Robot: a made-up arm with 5 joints. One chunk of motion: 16 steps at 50 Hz.
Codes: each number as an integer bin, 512 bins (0 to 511) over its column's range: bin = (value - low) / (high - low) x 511, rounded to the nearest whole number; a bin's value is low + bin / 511 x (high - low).
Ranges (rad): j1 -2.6..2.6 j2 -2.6..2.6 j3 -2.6..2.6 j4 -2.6..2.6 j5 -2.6..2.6
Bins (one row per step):
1: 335 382 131 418 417
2: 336 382 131 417 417
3: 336 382 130 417 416
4: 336 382 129 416 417
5: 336 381 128 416 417
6: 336 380 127 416 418
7: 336 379 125 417 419
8: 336 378 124 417 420
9: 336 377 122 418 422
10: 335 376 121 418 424
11: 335 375 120 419 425
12: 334 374 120 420 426
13: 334 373 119 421 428
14: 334 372 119 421 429
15: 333 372 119 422 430
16: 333 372 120 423 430
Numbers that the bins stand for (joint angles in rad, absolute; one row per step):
1: 0.8090 1.2873 -1.2669 1.6536 1.6434
2: 0.8192 1.2873 -1.2669 1.6434 1.6434
3: 0.8192 1.2873 -1.2771 1.6434 1.6333
4: 0.8192 1.2873 -1.2873 1.6333 1.6434
5: 0.8192 1.2771 -1.2975 1.6333 1.6434
6: 0.8192 1.2669 -1.3076 1.6333 1.6536
7: 0.8192 1.2568 -1.3280 1.6434 1.6638
8: 0.8192 1.2466 -1.3382 1.6434 1.6740
9: 0.8192 1.2364 -1.3585 1.6536 1.6943
10: 0.8090 1.2262 -1.3687 1.6536 1.7147
11: 0.8090 1.2160 -1.3789 1.6638 1.7249
12: 0.7988 1.2059 -1.3789 1.6740 1.7350
13: 0.7988 1.1957 -1.3890 1.6841 1.7554
14: 0.7988 1.1855 -1.3890 1.6841 1.7656
15: 0.7886 1.1855 -1.3890 1.6943 1.7757
16: 0.7886 1.1855 -1.3789 1.7045 1.7757

